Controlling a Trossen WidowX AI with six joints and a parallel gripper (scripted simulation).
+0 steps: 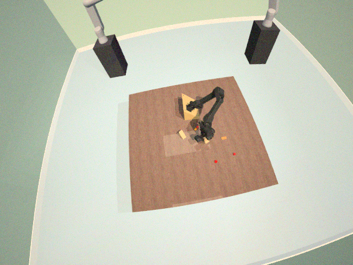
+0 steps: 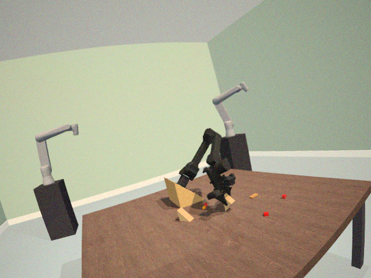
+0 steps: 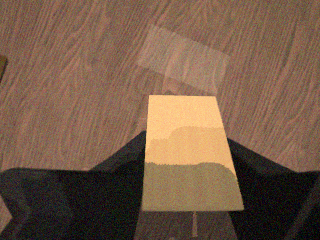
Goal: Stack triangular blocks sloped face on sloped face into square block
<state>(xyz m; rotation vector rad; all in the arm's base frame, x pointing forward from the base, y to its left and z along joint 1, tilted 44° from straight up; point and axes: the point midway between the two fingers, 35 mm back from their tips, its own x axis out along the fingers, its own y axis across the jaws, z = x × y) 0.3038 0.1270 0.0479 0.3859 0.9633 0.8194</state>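
Now: the orange cube 14 cm behind my gripper tip, 8 cm to the right of it and 3 cm below it. The rest, counted from my gripper tip: triangular block (1 cm above).
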